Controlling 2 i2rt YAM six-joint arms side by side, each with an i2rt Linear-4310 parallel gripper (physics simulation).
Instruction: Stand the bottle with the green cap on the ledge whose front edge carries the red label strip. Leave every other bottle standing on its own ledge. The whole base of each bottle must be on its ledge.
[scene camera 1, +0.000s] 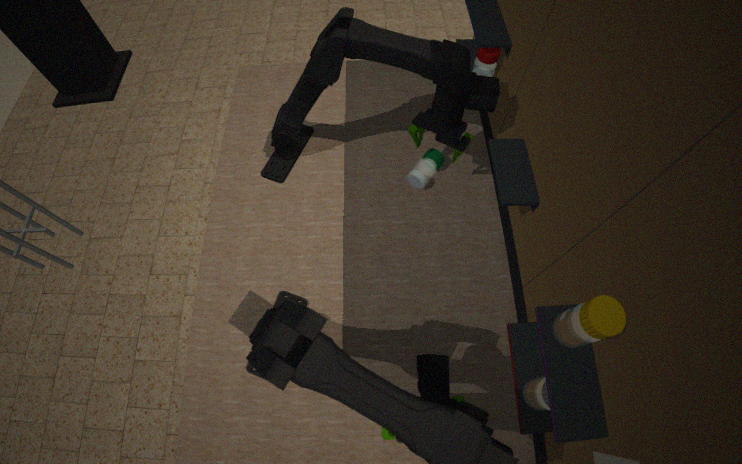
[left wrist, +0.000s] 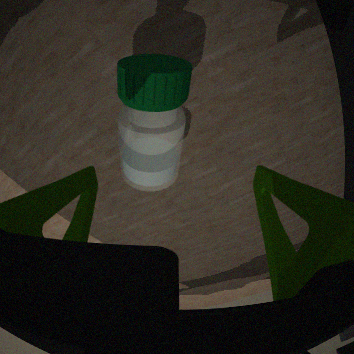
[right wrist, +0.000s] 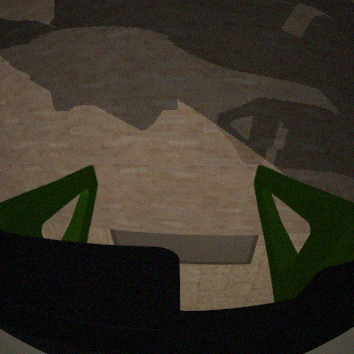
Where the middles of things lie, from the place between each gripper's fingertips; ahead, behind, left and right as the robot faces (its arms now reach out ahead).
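Red-labelled ledge (scene camera 1: 527, 355): 3 cm above my right hand, 22 cm ahead of it, 4 cm to the left of it. Also measured from my right hand: purple-edged ledge (scene camera 1: 578, 408), 17 cm above, 22 cm ahead, 4 cm to the left; yellow-capped bottle (scene camera 1: 603, 316), 23 cm above, 23 cm ahead, 11 cm to the left; grey-capped bottle (scene camera 1: 535, 393), 9 cm above, 22 cm ahead, 1 cm to the left.
My left hand is 7 cm above the green-capped bottle (scene camera 1: 419, 176) and 2 cm past it. Measured from my left hand: purple-edged ledge, 53 cm to the right, 12 cm ahead, 19 cm above; red-labelled ledge, 53 cm to the right, 12 cm ahead, 5 cm above; yellow-capped bottle, 47 cm to the right, 13 cm ahead, 25 cm above.
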